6 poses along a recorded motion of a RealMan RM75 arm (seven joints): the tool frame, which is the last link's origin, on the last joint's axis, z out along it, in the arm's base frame.
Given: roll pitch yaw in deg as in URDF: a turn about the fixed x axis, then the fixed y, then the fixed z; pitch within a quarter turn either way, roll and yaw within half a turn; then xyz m.
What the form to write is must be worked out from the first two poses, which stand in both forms.
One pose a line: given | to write
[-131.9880 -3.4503 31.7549 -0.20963 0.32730 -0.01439] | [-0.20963 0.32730 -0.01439 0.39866 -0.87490 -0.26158 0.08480]
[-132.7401 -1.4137 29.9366 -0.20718 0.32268 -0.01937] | [-0.20718 0.32268 -0.01937 0.39012 -0.88372 -0.24139 0.09260]
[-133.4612 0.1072 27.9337 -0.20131 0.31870 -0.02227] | [-0.20131 0.31870 -0.02227 0.38317 -0.89159 -0.22137 0.09618]
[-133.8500 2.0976 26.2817 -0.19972 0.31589 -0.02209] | [-0.19972 0.31589 -0.02209 0.37778 -0.89738 -0.20214 0.10549]
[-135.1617 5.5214 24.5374 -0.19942 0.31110 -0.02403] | [-0.19942 0.31110 -0.02403 0.36278 -0.90616 -0.17826 0.12446]
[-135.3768 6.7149 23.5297 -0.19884 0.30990 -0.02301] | [-0.19884 0.30990 -0.02301 0.35998 -0.90868 -0.16654 0.13032]
